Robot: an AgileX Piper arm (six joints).
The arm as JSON. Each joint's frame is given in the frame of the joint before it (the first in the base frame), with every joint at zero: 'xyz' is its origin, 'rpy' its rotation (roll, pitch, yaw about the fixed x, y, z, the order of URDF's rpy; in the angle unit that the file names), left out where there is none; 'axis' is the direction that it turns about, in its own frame. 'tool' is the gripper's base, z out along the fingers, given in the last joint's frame.
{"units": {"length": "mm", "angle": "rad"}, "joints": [
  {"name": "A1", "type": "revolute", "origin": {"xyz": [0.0, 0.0, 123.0]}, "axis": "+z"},
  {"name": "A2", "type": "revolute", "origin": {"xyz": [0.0, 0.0, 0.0], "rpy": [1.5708, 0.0, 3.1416]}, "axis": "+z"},
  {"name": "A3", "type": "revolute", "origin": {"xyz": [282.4, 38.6, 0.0], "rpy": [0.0, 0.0, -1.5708]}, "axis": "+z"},
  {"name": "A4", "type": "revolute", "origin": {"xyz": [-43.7, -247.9, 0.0], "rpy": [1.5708, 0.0, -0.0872]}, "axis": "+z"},
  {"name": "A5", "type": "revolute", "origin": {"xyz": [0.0, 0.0, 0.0], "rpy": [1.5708, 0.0, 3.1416]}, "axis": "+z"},
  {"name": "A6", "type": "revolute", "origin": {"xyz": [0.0, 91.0, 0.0], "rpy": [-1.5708, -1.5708, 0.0]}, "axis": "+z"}
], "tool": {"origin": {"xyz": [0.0, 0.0, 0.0], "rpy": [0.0, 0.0, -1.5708]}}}
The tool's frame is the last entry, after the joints.
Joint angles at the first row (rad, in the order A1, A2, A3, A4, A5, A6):
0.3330, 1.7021, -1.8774, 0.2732, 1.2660, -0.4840
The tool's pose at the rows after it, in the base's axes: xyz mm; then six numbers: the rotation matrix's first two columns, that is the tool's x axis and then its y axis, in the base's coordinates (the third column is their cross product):
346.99 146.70 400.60 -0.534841 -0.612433 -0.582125 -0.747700 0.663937 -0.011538
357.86 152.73 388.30 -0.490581 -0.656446 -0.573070 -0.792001 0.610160 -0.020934
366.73 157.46 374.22 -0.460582 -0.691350 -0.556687 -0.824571 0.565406 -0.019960
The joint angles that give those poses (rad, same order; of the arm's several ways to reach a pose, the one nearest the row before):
0.3331, 1.7603, -1.9156, 0.2946, 1.2640, -0.5252
0.3331, 1.8051, -1.9296, 0.3210, 1.2604, -0.6044
0.3330, 1.8438, -1.9315, 0.3402, 1.2598, -0.6668

